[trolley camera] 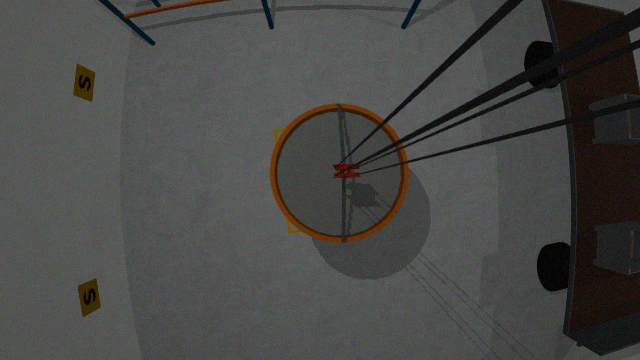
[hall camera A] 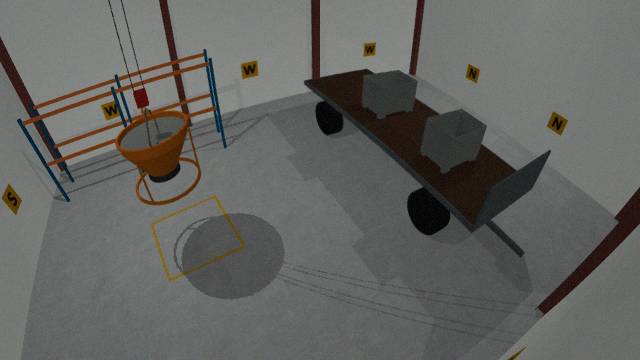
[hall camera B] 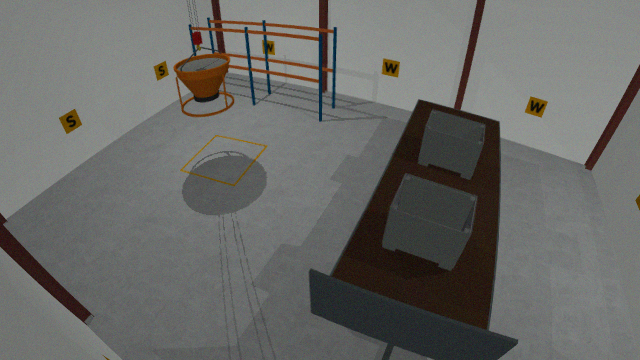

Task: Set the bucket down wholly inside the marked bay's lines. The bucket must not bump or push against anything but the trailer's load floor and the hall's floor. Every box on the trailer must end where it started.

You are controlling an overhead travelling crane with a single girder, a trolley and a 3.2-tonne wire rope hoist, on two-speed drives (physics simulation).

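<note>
The orange bucket (hall camera A: 159, 162) (hall camera B: 202, 82) (trolley camera: 310, 170) hangs upright in the air, with its ring foot above the floor. My hook (hall camera A: 144, 110) (hall camera B: 198, 48) (trolley camera: 345, 171), under the red block, holds its bail. The yellow-lined bay (hall camera A: 160, 252) (hall camera B: 241, 140) (trolley camera: 289, 231) lies on the floor; in the trolley view the bucket hides most of it, and two left corners show. The bucket's shadow falls partly across the bay. Two grey boxes stand apart on the trailer (hall camera A: 350, 95) (hall camera B: 450, 295) (trolley camera: 590, 185): one nearer the headboard (hall camera A: 450, 142) (hall camera B: 425, 225), one farther back (hall camera A: 387, 95) (hall camera B: 450, 145).
A blue and orange rack (hall camera A: 217, 103) (hall camera B: 320, 100) (trolley camera: 267, 15) stands by the W wall, beyond the bay. The S wall is at the left in the trolley view, and the trailer stands at the right. Dark red columns stand along the walls.
</note>
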